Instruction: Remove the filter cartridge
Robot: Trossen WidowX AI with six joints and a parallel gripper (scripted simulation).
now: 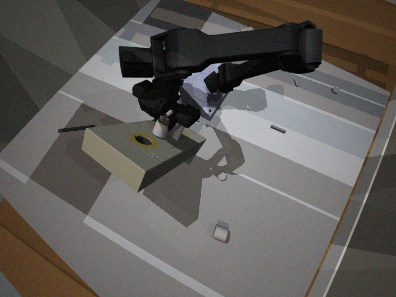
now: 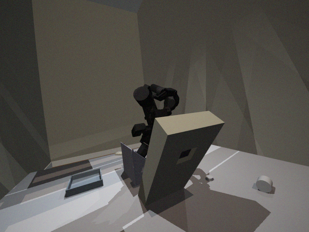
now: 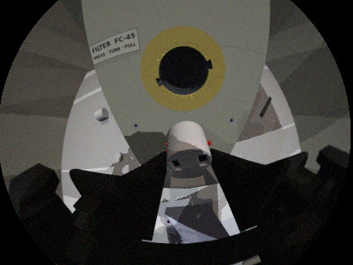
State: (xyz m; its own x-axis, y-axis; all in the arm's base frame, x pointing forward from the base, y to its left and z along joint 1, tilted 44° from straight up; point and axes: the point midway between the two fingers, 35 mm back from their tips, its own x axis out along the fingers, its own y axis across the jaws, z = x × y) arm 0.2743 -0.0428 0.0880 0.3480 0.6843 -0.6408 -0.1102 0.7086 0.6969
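Right now my gripper tip is 40 mm short of the service panel and 40 mm above it. The rest, counted from my gripper tip: round grey filter cartridge right at my gripper tip; dark tray 320 mm to the right, 300 mm behind, 190 mm below; cream block 660 mm behind, 190 mm below, 110 mm to the right.
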